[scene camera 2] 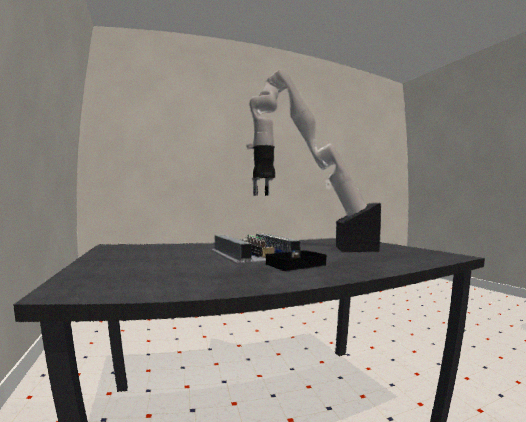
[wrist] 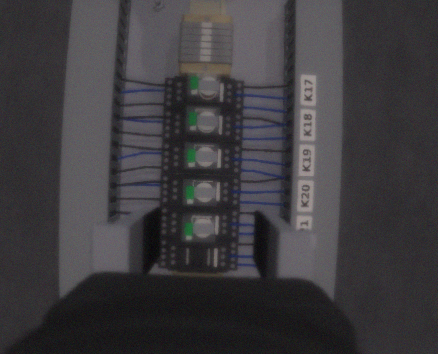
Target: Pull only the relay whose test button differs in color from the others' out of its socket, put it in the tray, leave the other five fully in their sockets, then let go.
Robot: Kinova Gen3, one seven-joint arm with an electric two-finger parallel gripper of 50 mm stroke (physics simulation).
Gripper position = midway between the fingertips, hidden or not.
In view: the gripper (scene camera 2: 261, 195) and a pale mounting panel (wrist: 258, 43).
The gripper shows as well in the wrist view (wrist: 207, 233).
